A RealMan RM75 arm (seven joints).
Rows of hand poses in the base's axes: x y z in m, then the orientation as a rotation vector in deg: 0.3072, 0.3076, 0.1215, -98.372, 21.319, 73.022; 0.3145, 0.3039, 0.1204, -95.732, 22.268, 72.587; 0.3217, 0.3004, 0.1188, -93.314, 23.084, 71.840; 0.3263, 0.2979, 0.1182, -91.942, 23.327, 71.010; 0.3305, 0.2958, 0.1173, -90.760, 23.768, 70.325; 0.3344, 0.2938, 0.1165, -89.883, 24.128, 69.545; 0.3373, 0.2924, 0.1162, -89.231, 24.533, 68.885; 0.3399, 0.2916, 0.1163, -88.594, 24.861, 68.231; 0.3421, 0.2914, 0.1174, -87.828, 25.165, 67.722; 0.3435, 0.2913, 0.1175, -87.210, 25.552, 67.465; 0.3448, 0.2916, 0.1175, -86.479, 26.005, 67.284
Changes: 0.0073, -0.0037, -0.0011, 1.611, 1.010, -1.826; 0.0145, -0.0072, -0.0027, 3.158, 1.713, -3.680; 0.0191, -0.0097, -0.0033, 4.213, 1.770, -4.867; 0.0233, -0.0118, -0.0042, 4.993, 1.937, -5.991; 0.0272, -0.0138, -0.0050, 5.594, 1.902, -7.009; 0.0301, -0.0152, -0.0053, 5.979, 1.881, -7.887; 0.0327, -0.0160, -0.0052, 6.389, 1.829, -8.716; 0.0349, -0.0162, -0.0041, 6.886, 1.908, -9.498; 0.0363, -0.0163, -0.0040, 7.185, 2.131, -10.108; 0.0376, -0.0160, -0.0040, 7.520, 2.474, -10.751
